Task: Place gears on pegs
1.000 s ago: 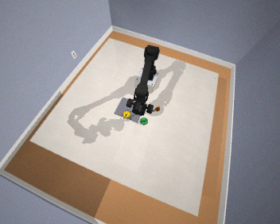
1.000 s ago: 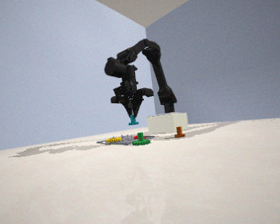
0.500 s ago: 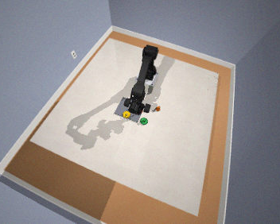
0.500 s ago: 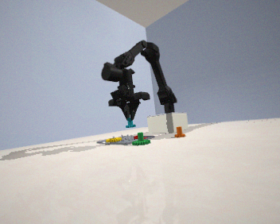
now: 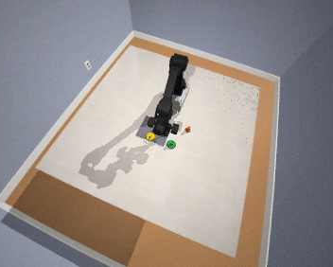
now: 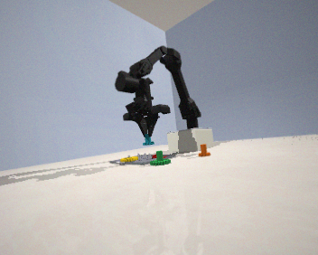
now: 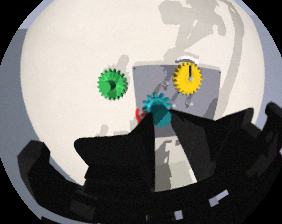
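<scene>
Right now the orange gear is 160 mm to the left of my gripper tip, 100 mm behind it and 70 mm below it. From my gripper tip the other things lie so: teal gear 10 mm below; then green gear 80 mm to the left, 70 mm below, 40 mm ahead; then yellow gear 80 mm to the right, 70 mm below, 30 mm ahead.
</scene>
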